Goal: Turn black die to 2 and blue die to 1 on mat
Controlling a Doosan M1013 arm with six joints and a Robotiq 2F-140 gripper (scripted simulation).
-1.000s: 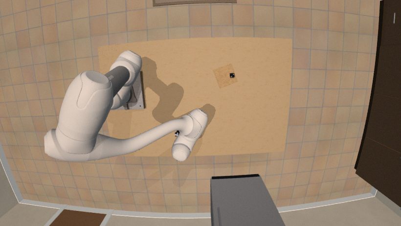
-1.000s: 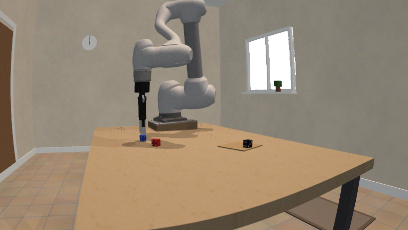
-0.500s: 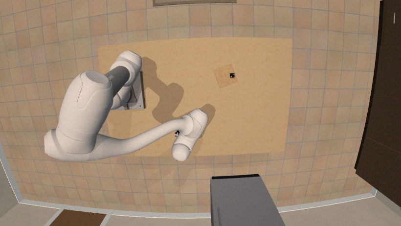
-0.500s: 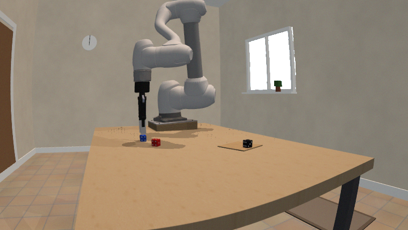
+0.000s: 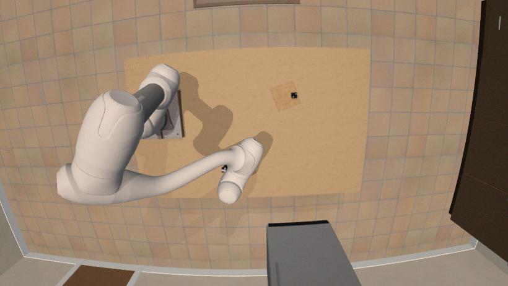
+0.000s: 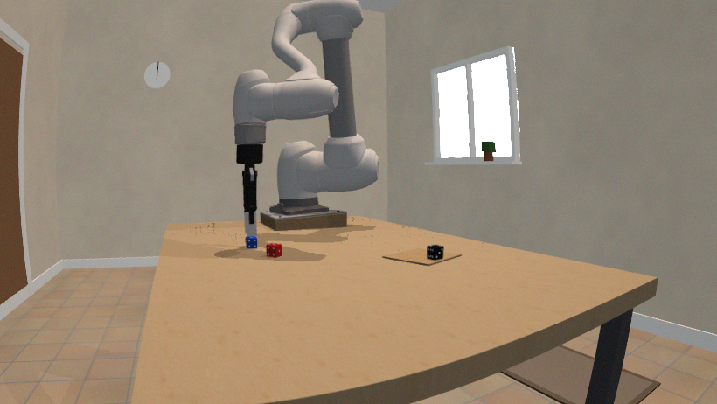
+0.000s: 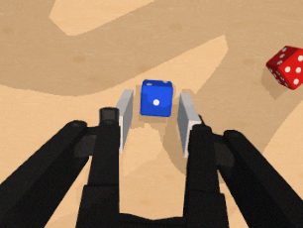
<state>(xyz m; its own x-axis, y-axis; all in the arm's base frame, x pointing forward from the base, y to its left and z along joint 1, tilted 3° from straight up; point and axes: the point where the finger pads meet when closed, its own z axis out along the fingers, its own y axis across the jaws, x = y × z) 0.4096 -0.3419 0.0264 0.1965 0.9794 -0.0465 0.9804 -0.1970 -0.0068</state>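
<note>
The blue die lies 50 mm below my hand. The rest, counted from my hand: red die: 140 mm ahead, 20 mm to the left, 50 mm below; then black die: 390 mm ahead, 310 mm to the left, 50 mm below; then cork mat: 340 mm ahead, 310 mm to the left, 70 mm below.
</note>
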